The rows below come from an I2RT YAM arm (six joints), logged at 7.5 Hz.
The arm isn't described. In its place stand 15 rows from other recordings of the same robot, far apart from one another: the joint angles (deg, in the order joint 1, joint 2, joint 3, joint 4, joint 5, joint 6), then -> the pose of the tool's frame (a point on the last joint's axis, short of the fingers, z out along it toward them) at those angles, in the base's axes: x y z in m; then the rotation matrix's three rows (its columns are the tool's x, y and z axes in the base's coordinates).
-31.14 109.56 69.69 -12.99 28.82 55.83 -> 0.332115, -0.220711, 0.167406; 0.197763, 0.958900, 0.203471; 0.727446, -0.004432, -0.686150; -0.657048, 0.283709, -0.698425
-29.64 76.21 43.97 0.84 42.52 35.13 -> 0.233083, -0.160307, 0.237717; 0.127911, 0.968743, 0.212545; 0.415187, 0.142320, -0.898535; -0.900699, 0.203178, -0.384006
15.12 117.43 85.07 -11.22 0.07 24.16 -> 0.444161, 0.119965, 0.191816; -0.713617, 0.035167, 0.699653; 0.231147, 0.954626, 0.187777; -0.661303, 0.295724, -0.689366
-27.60 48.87 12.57 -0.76 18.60 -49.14 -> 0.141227, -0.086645, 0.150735; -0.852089, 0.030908, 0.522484; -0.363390, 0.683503, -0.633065; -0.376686, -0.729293, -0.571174
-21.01 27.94 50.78 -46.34 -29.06 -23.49 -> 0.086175, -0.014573, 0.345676; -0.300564, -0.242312, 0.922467; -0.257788, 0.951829, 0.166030; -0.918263, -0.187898, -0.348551
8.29 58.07 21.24 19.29 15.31 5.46 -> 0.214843, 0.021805, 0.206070; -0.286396, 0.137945, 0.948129; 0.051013, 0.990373, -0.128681; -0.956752, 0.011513, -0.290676
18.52 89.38 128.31 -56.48 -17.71 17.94 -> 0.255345, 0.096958, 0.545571; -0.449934, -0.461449, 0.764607; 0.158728, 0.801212, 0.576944; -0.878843, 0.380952, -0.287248
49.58 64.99 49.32 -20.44 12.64 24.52 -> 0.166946, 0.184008, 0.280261; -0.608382, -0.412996, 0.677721; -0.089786, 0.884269, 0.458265; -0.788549, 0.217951, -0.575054
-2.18 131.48 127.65 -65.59 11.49 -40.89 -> 0.480980, -0.025406, 0.252850; -0.777416, -0.531315, 0.336644; -0.612361, 0.761580, -0.212156; -0.143659, -0.371081, -0.917421
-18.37 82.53 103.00 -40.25 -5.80 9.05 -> 0.283175, -0.090244, 0.480124; -0.282044, 0.271029, 0.920323; 0.258553, 0.945249, -0.199133; -0.923906, 0.181788, -0.336677
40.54 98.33 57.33 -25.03 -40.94 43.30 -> 0.230684, 0.227998, 0.167074; -0.980851, -0.028322, -0.192692; -0.157204, 0.699186, 0.697442; 0.114975, 0.714378, -0.690250
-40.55 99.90 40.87 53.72 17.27 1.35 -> 0.259407, -0.235856, 0.184380; -0.050382, 0.846833, 0.529467; 0.072714, 0.531844, -0.843715; -0.996079, -0.004008, -0.088372
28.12 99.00 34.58 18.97 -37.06 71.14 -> 0.248342, 0.157040, 0.106192; -0.911951, 0.352660, 0.209704; 0.368882, 0.480946, 0.795372; 0.179640, 0.802697, -0.568689
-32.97 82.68 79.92 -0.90 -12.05 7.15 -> 0.291438, -0.180186, 0.416536; -0.008651, 0.361308, 0.932406; 0.150703, 0.922262, -0.355979; -0.988541, 0.137437, -0.062429
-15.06 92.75 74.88 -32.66 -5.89 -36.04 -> 0.342605, -0.088402, 0.274661; -0.717774, -0.280526, 0.637264; -0.412927, 0.908427, -0.065201; -0.560618, -0.309943, -0.767882
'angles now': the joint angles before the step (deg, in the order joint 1, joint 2, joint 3, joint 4, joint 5, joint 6). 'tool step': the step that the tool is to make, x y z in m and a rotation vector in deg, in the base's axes. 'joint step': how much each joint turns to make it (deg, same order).
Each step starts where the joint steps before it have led.
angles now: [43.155, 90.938, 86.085, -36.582, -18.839, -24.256]
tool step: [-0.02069, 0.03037, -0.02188, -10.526, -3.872, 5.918]
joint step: [6.457, 3.359, 0.786, -4.219, 7.468, -7.004]
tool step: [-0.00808, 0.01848, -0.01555, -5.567, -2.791, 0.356]
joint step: [3.382, 2.713, 0.333, -0.420, 6.269, -1.376]
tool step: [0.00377, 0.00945, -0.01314, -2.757, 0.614, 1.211]
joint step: [0.443, 2.958, 1.144, -0.874, 0.449, -1.321]
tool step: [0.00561, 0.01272, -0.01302, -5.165, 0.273, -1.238]
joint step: [0.755, 4.503, 3.617, -3.442, 3.459, 0.062]
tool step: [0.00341, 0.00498, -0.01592, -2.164, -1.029, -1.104]
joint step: [0.242, 1.792, -1.065, 1.700, 2.492, 0.056]
